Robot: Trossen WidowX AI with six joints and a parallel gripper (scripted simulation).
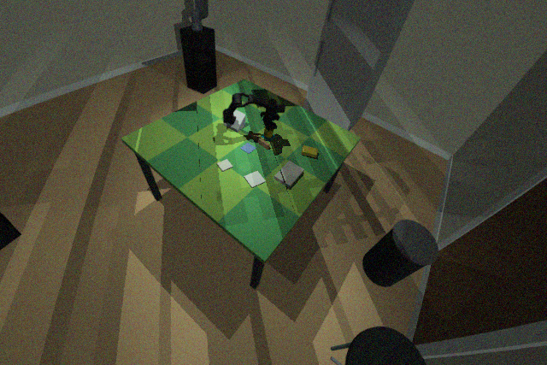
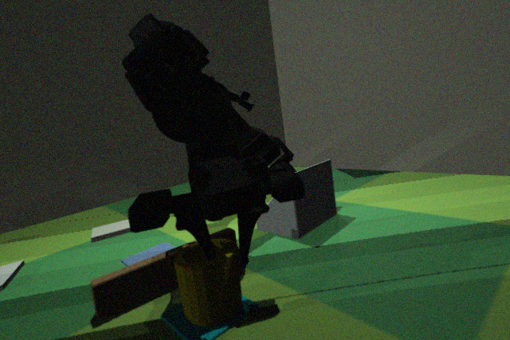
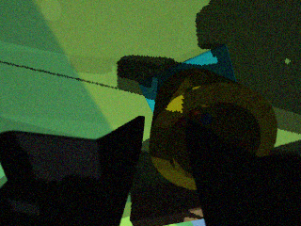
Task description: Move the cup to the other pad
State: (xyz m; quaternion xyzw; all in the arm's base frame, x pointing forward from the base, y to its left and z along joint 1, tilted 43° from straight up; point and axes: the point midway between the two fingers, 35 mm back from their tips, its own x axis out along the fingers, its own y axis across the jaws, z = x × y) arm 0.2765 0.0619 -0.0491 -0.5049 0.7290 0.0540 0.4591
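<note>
My gripper tip is now 20 mm short of the yellow cup, 10 mm to the left of it and 10 mm above it. The rest, counted from my gripper tip: wooden bar: 120 mm to the right, 30 mm below; then cyan pad: 20 mm ahead, 20 mm to the right, 50 mm below; then blue-grey pad: 30 mm behind, 220 mm to the right, 50 mm below.
</note>
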